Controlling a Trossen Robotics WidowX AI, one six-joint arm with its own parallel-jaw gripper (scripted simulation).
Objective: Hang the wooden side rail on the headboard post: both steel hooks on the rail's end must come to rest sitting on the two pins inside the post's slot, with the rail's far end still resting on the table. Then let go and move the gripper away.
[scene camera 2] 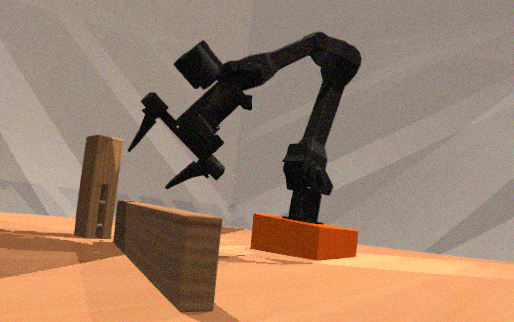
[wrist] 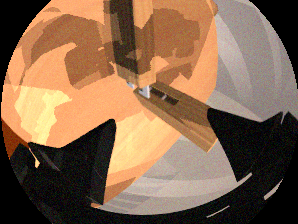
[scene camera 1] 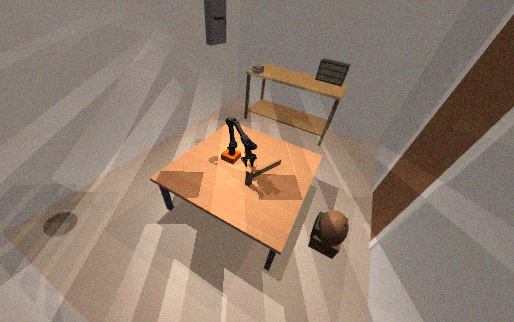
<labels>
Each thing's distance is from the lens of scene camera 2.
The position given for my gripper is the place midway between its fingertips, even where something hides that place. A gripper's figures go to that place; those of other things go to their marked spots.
my gripper [scene camera 2: 147, 170]: 0.69 m
wooden side rail [scene camera 2: 177, 251]: 0.30 m
</labels>
